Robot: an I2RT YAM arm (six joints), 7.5 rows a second.
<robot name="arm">
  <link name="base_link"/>
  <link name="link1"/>
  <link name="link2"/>
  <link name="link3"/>
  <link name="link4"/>
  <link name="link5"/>
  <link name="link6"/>
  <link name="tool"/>
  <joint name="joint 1" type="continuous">
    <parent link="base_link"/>
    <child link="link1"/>
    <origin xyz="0 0 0.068" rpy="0 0 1.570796"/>
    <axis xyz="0 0 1"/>
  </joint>
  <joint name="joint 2" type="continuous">
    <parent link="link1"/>
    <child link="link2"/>
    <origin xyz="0.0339 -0.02 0.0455" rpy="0 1.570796 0"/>
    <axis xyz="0 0 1"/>
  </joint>
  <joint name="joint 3" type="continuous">
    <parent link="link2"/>
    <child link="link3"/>
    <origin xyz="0 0.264 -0.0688" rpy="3.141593 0 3.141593"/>
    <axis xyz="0 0 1"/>
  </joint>
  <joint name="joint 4" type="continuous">
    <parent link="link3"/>
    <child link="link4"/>
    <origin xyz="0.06 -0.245 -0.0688"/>
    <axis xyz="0 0 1"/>
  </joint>
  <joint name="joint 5" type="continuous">
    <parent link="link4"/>
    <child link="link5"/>
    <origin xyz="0.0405 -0.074 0.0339" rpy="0 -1.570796 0"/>
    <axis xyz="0 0 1"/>
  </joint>
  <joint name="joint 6" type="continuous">
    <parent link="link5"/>
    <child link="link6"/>
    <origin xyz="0 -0.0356 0.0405" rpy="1.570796 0 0"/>
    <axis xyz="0 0 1"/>
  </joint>
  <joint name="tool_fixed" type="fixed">
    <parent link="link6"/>
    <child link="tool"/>
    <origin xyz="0 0 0" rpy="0 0 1.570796"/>
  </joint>
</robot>
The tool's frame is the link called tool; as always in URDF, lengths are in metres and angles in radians. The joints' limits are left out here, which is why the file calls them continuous.
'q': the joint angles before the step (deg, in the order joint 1, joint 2, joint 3, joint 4, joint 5, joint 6). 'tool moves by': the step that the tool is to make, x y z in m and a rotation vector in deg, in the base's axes. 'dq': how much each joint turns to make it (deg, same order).
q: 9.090 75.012 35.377 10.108 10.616 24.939
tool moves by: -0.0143 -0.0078 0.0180 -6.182 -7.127 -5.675
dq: -0.121 -6.001 -2.559 3.706 8.155 -4.197
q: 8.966 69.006 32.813 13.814 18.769 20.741
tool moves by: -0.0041 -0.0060 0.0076 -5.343 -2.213 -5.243
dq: -0.338 -1.725 -0.465 1.528 6.595 -3.763
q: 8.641 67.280 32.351 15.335 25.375 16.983
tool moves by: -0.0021 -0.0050 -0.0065 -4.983 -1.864 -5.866
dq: -0.185 0.769 -2.555 6.182 7.023 -3.623
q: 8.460 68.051 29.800 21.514 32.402 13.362
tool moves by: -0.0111 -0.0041 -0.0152 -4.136 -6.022 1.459
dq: -0.715 0.461 -7.643 16.780 -1.062 -6.233
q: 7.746 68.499 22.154 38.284 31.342 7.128
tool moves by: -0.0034 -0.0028 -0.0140 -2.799 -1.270 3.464
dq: -1.119 2.672 -3.852 9.365 -4.214 -3.949
